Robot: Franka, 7 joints.
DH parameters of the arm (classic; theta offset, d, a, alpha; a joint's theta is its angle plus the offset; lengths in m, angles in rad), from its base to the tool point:
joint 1: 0 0.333 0 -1.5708
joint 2: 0 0 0 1.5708
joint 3: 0 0.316 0.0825 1.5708
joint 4: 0 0 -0.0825 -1.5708
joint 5: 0 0.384 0 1.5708
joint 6: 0 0 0.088 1.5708
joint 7: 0 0.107 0 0
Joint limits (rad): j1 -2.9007..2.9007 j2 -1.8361..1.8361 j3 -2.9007..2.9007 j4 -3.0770..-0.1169 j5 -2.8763..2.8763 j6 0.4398..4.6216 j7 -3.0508..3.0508
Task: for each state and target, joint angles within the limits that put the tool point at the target. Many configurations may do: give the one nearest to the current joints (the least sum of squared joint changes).
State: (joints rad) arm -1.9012 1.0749 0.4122 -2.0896 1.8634 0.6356 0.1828
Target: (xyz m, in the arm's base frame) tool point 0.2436 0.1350 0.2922
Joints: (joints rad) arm -1.1736 1.2153 0.9501 -2.9472 1.6003 0.8717 0.1828
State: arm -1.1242 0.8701 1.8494 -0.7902 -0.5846 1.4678 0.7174
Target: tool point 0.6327 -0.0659 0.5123
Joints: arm -1.0179 1.0618 1.6411 -1.2460 -0.5491 1.2302 0.7174
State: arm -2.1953 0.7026 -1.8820 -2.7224 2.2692 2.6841 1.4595
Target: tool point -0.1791 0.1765 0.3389
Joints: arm -1.5113 1.0350 -1.7717 -2.9544 2.3942 3.2131 1.4595
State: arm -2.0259 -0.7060 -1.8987 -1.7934 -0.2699 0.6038 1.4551
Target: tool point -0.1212 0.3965 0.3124
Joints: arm -2.1770 -0.7255 -2.0362 -1.9368 -0.2934 0.5476 1.4551
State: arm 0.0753 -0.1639 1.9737 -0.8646 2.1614 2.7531 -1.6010
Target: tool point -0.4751 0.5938 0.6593
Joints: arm -0.3568 -0.8068 2.1086 -0.9006 2.1525 2.5804 -1.6010
